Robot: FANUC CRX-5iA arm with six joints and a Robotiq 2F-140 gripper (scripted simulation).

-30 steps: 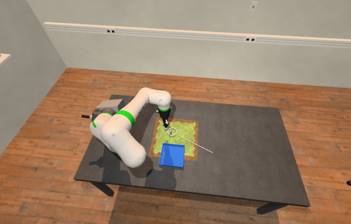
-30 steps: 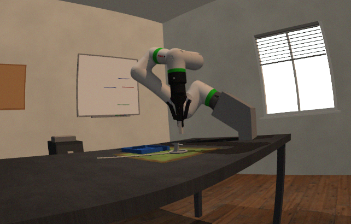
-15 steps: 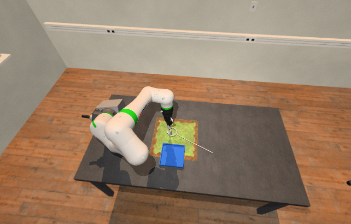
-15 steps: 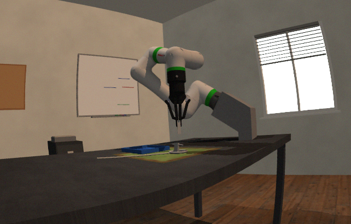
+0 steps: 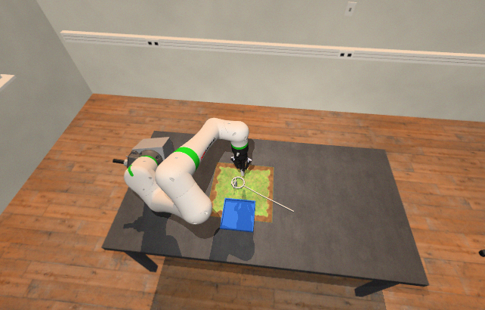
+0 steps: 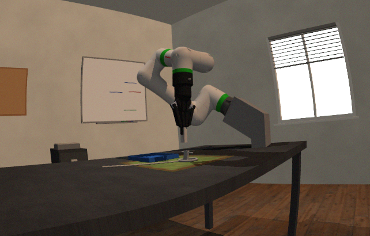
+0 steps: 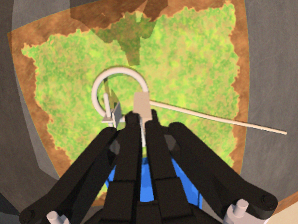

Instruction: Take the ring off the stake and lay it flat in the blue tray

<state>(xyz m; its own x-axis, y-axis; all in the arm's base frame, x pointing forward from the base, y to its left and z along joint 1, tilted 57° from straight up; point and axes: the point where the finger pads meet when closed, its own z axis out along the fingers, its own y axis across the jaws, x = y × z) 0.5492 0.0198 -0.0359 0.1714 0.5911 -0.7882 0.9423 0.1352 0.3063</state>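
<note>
Right now the ring is 120 mm below my hand, 30 mm behind it and 10 mm to the right of it. Also, from my hand: blue tray (240 mm to the right, 110 mm below, 20 mm behind); grey stake (100 mm below, 40 mm behind, 30 mm to the right).
</note>
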